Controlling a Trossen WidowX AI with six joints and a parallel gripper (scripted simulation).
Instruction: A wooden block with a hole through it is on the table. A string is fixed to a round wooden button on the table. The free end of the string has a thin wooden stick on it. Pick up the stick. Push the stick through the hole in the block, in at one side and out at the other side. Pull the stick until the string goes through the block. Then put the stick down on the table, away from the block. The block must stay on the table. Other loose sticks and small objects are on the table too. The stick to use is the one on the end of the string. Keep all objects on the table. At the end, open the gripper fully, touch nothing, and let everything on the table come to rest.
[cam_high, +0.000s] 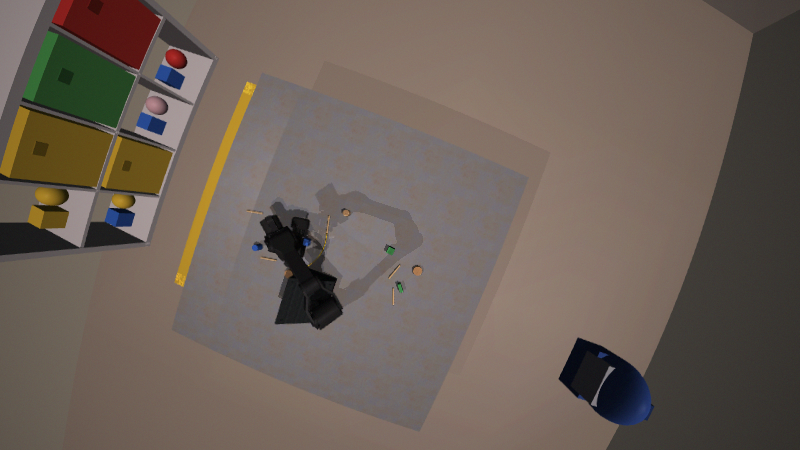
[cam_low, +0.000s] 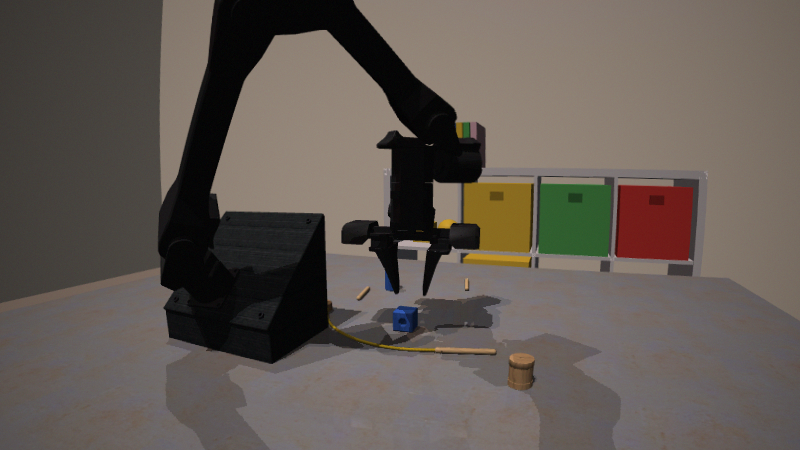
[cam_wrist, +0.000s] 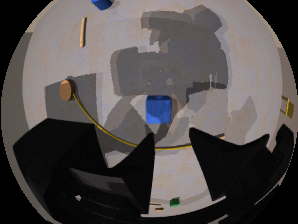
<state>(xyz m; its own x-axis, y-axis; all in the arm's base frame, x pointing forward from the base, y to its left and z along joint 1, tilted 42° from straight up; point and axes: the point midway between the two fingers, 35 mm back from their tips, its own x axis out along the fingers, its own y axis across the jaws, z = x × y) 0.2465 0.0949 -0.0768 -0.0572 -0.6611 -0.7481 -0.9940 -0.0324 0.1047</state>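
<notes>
My gripper tip is now 4 cm above the blue block, 1 cm to the right of it and 1 cm past it. From my gripper tip the other things lie so: blue cylinder (22 cm to the left, 10 cm behind, 4 cm below); wooden cylinder (16 cm ahead, 12 cm to the right, 4 cm below).
</notes>
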